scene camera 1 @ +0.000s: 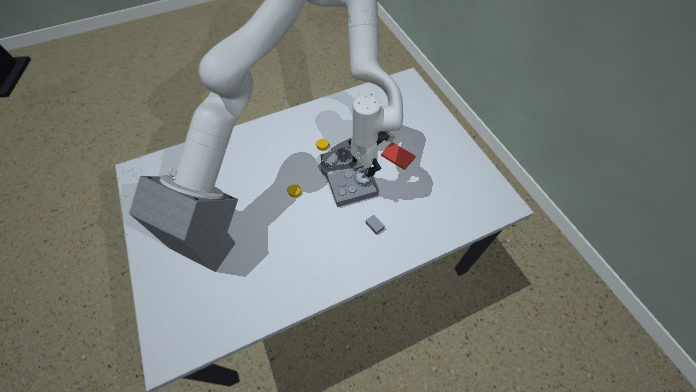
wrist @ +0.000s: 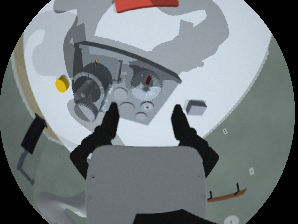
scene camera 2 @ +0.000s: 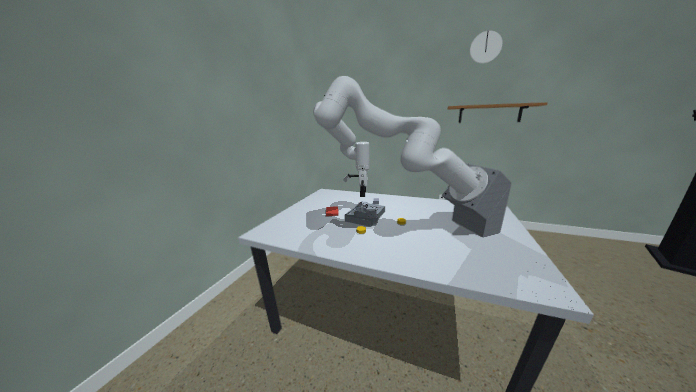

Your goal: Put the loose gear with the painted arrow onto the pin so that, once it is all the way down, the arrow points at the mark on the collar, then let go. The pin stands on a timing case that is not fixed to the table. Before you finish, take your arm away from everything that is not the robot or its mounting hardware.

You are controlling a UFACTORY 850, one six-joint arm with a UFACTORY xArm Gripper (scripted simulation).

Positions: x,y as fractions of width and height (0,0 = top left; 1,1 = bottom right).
Scene:
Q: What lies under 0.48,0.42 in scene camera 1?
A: A dark grey timing case.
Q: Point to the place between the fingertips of my gripper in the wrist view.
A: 0.49,0.49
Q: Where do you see a dark grey timing case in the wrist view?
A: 0.33,0.27

